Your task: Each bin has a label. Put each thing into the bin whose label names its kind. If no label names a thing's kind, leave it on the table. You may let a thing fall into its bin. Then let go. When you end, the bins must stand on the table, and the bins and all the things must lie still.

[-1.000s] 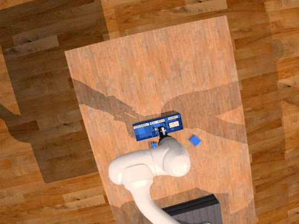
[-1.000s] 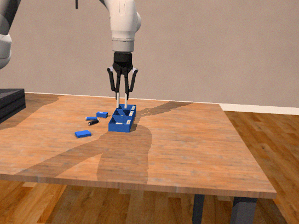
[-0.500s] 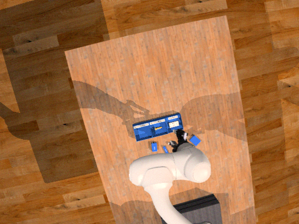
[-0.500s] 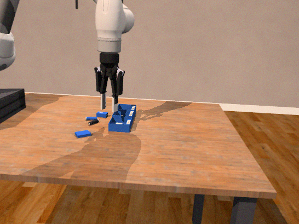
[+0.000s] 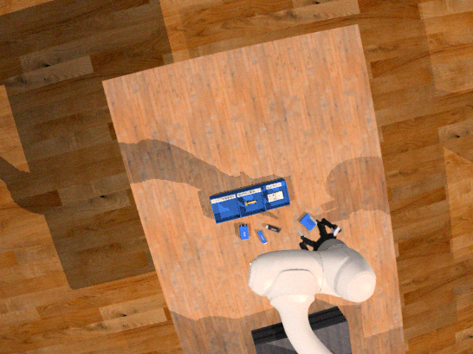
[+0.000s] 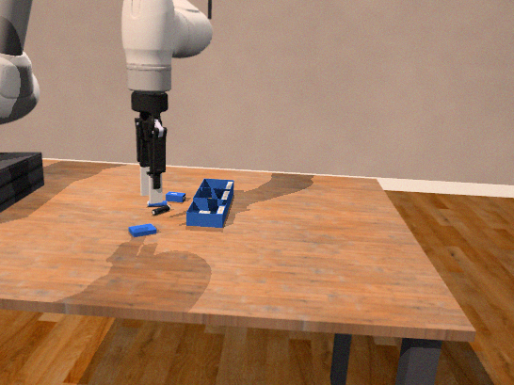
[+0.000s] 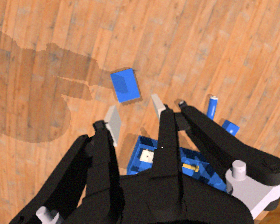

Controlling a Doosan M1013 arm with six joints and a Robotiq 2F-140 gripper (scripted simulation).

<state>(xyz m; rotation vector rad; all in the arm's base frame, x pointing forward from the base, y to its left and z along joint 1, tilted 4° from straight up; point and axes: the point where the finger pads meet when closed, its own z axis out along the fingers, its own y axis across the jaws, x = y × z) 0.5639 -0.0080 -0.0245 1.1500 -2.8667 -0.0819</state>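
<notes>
Now: the flat blue square 1 cm behind my hand, 2 cm to the right of it and 10 cm below it. Round my hand: white domino 9 cm ahead, 9 cm to the left, 9 cm below; blue cylinder 5 cm behind, 14 cm to the left, 10 cm below; black cylindrical battery 2 cm behind, 10 cm to the left, 10 cm below.
</notes>
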